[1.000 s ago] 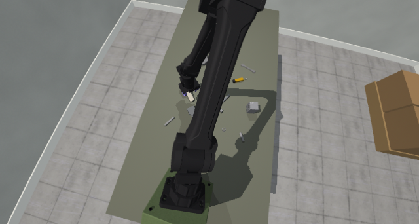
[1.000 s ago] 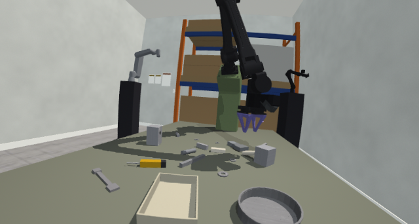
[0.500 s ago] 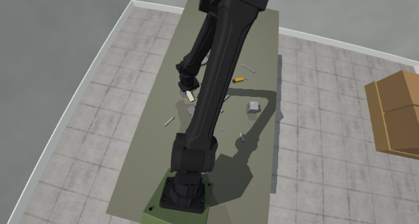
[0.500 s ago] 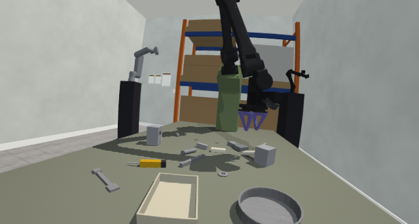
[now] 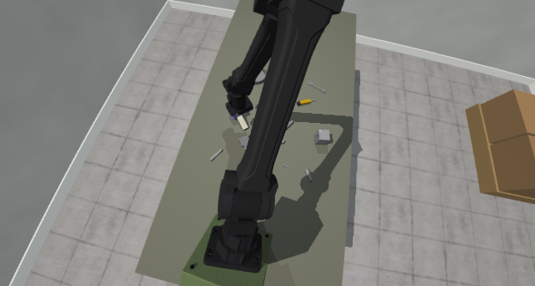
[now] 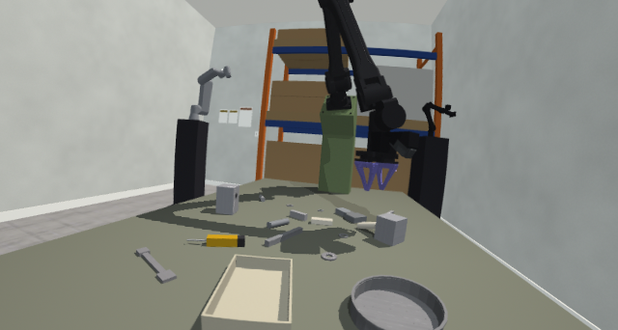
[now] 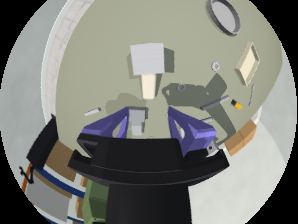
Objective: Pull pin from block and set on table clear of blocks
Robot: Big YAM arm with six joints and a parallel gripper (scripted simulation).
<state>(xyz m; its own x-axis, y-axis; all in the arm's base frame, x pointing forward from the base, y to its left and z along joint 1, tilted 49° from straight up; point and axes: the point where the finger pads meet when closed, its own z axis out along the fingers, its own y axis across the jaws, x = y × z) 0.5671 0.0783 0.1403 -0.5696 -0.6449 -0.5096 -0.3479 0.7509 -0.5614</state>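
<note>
Now: hand 100 mm above the cream pin and 10 mm short of it. The rest, counted from my hand: cream tray 290 mm ahead, 240 mm to the right, 110 mm below; cream piece 130 mm to the right, 110 mm below, 50 mm behind; round grey dish 320 mm ahead, 110 mm below, 60 mm to the right.
</note>
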